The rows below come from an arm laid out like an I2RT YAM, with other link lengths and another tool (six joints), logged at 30 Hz.
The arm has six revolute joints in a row. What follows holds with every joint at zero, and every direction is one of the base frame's.
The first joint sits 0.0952 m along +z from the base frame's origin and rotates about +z.
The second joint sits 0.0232 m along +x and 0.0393 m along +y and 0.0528 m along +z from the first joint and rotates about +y.
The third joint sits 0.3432 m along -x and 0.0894 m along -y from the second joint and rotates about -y.
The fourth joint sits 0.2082 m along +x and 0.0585 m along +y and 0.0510 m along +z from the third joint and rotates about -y.
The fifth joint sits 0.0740 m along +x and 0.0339 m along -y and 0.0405 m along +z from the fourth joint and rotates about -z.
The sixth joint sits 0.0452 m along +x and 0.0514 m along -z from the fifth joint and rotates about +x.
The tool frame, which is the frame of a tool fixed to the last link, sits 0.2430 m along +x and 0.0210 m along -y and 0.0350 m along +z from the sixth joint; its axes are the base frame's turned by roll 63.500, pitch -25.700 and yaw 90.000 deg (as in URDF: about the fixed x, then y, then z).
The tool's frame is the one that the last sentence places.
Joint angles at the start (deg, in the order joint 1, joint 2, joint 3, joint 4, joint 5, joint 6):
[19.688 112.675 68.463 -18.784 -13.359 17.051]
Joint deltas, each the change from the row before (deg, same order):
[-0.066 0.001 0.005 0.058 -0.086 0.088]
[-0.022 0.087 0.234 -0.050 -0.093 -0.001]
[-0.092 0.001 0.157 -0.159 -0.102 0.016]
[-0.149 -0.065 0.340 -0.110 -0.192 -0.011]
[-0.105 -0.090 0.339 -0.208 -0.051 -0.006]
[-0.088 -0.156 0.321 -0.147 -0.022 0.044]
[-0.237 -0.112 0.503 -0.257 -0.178 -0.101]
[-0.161 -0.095 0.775 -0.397 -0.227 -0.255]
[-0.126 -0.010 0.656 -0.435 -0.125 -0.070]
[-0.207 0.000 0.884 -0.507 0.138 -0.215]
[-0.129 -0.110 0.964 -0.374 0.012 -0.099]
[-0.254 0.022 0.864 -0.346 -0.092 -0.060]
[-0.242 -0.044 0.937 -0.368 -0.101 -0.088]
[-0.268 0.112 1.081 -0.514 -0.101 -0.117]
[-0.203 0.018 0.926 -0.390 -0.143 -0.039]
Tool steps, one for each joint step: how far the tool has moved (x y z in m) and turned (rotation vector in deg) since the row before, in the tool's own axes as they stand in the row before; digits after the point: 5 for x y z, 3 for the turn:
[0.00012 0.00041 0.00008 -0.016 0.023 0.158]
[0.00115 0.00074 0.00045 -0.016 0.117 0.053]
[0.00016 0.00066 -0.00016 0.029 0.006 0.111]
[0.00193 0.00257 -0.00026 -0.149 0.253 0.180]
[0.00139 0.00247 -0.00045 -0.172 0.132 0.101]
[0.00182 0.00297 -0.00066 -0.262 0.176 0.133]
[0.00209 0.00397 -0.00053 -0.247 0.279 0.156]
[0.00402 0.00451 -0.00061 -0.261 0.502 -0.011]
[0.00232 0.00315 -0.00030 -0.142 0.203 0.078]
[0.00209 0.00577 0.00012 -0.464 0.149 -0.075]
[0.00462 0.00660 -0.00036 -0.574 0.447 0.040]
[0.00289 0.00577 0.00026 -0.421 0.284 0.174]
[0.00374 0.00647 -0.00010 -0.495 0.389 0.150]
[0.00309 0.00612 0.00053 -0.396 0.276 0.127]
[0.00359 0.00556 0.00004 -0.382 0.350 0.171]

